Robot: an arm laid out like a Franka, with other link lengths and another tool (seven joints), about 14 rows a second.
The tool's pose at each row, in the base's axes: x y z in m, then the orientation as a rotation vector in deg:
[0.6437 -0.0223 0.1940 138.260 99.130 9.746]
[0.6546 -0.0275 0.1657 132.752 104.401 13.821]
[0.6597 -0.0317 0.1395 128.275 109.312 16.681]
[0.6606 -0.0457 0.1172 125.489 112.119 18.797]
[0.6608 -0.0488 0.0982 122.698 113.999 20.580]
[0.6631 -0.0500 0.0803 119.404 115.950 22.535]
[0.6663 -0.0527 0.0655 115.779 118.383 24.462]
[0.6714 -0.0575 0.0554 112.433 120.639 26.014]
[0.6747 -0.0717 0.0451 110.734 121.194 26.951]
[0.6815 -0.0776 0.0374 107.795 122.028 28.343]
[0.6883 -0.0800 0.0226 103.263 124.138 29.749]
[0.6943 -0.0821 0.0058 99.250 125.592 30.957]
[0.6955 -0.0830 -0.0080 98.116 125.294 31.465]
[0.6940 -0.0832 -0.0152 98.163 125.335 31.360]
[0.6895 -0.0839 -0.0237 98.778 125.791 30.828]
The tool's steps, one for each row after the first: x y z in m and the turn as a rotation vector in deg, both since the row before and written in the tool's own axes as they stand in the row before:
[-0.0013 0.0060 0.0301 -2.429 2.205 -4.844]
[-0.0033 -0.0006 0.0268 -1.260 1.999 -4.263]
[-0.0143 -0.0029 0.0219 -0.927 1.416 -2.504]
[-0.0038 -0.0048 0.0182 -1.235 0.854 -2.130]
[-0.0018 -0.0032 0.0177 -1.484 0.866 -2.420]
[-0.0033 -0.0018 0.0149 -1.316 1.063 -2.798]
[-0.0054 0.0011 0.0110 -1.051 0.942 -2.605]
[-0.0149 -0.0016 0.0098 -0.897 0.261 -1.100]
[-0.0068 0.0028 0.0093 -1.508 0.295 -1.890]
[-0.0037 -0.0002 0.0160 -1.507 0.623 -3.282]
[-0.0035 -0.0024 0.0175 -1.485 0.377 -2.792]
[-0.0012 -0.0055 0.0127 -0.874 -0.236 -0.565]
[0.0002 -0.0048 0.0056 0.088 -0.018 0.003]
[0.0005 -0.0080 0.0053 0.745 0.176 0.187]

